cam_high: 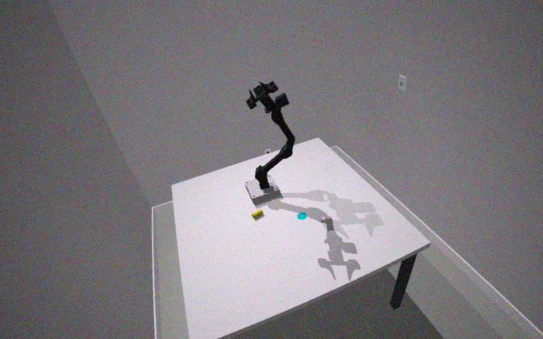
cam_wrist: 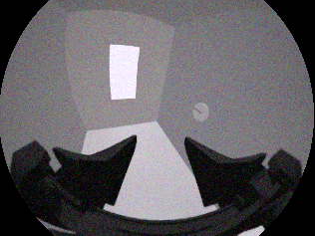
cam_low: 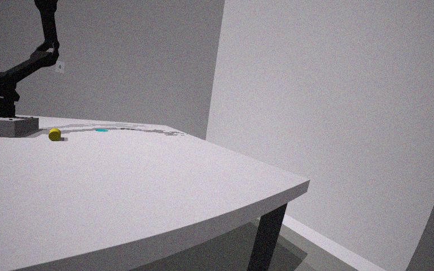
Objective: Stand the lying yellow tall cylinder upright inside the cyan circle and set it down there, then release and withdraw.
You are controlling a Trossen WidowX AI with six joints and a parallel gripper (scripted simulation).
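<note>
My gripper tip is 77 cm above the yellow cylinder, 14 cm to the left of it and 12 cm short of it. Also, from my gripper tip: cyan circle: 78 cm below, 22 cm ahead, 12 cm to the left.
</note>
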